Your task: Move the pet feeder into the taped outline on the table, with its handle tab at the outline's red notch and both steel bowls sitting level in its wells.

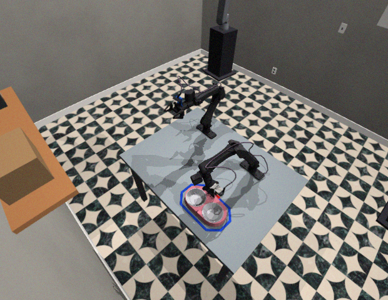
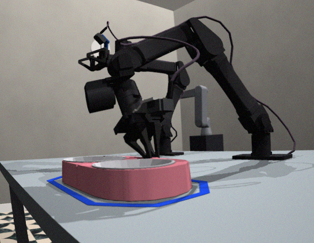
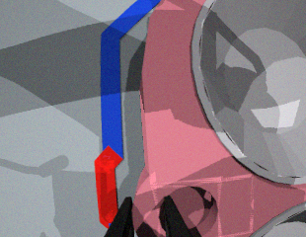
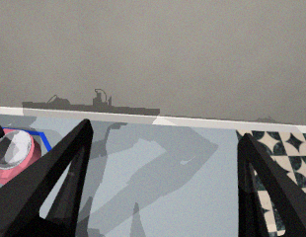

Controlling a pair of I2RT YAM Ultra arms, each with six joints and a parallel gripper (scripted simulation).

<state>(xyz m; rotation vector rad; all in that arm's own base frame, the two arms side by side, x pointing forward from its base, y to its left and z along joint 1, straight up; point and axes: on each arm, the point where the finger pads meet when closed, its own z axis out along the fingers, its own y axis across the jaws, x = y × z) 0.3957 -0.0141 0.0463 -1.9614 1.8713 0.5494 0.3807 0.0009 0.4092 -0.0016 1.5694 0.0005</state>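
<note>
Now: the pet feeder 80 mm ahead of my left hand, 20 mm below it and 10 mm to the left of it. The rest, counted from my left hand: blue taped outline: 80 mm ahead, 50 mm below.
</note>
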